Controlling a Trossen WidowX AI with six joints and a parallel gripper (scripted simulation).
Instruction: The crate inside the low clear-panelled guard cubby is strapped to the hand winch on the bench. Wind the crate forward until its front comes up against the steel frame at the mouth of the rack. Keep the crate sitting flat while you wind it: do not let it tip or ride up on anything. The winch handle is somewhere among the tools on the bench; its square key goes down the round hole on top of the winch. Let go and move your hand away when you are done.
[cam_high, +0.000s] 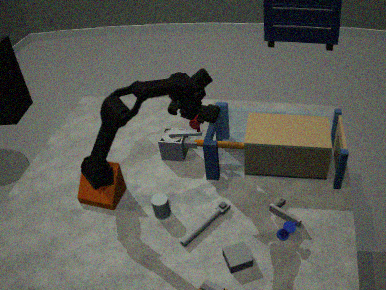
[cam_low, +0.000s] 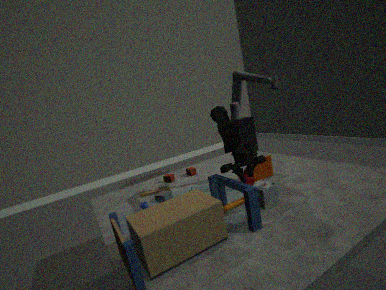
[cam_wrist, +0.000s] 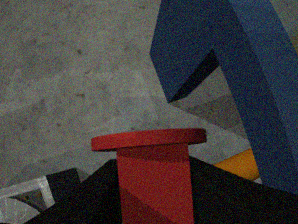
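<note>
My gripper tip is now 40 mm past the winch handle with red knob, 30 mm above it and 20 mm to the left of it. From my gripper tip the other things lie so: red handle: 20 mm to the right, 10 mm behind; then blue knob: 420 mm to the right, 300 mm ahead, 100 mm below; then grey winch: 120 mm behind, 100 mm below, 30 mm to the right.
</note>
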